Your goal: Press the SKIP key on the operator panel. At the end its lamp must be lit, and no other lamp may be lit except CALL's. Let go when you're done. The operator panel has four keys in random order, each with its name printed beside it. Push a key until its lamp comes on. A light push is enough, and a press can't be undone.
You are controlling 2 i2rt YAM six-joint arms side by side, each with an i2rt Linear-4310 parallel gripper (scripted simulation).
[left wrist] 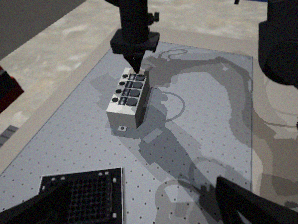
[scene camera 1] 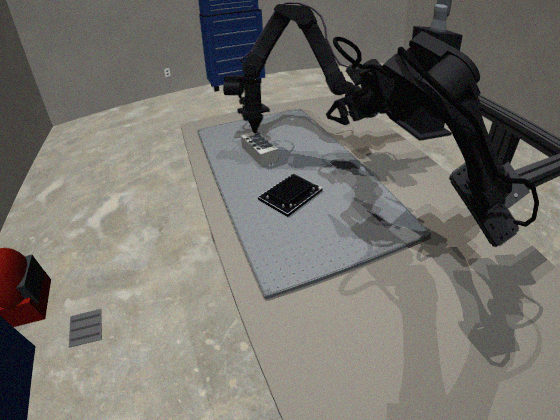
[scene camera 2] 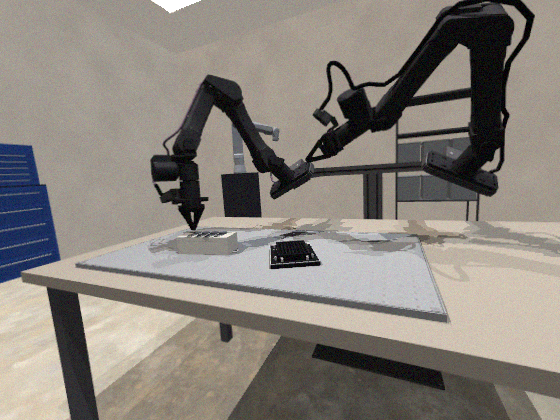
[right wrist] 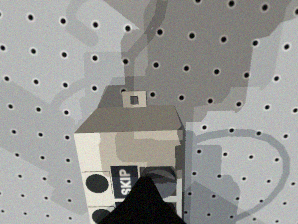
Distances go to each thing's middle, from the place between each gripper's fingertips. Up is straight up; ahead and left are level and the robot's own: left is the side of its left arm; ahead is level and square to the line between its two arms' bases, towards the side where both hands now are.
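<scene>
With the operator panel (scene camera 2: 200, 244) as the reference, my right gripper (scene camera 2: 193, 230) is 3 cm above it, 5 cm to the right of it and 1 cm past it.
The operator panel is 22 cm below my left hand (scene camera 1: 337, 111), 29 cm to the right of it and 15 cm ahead of it. Going by its middle, the operator panel is nearer to my right gripper than to my left hand.
</scene>
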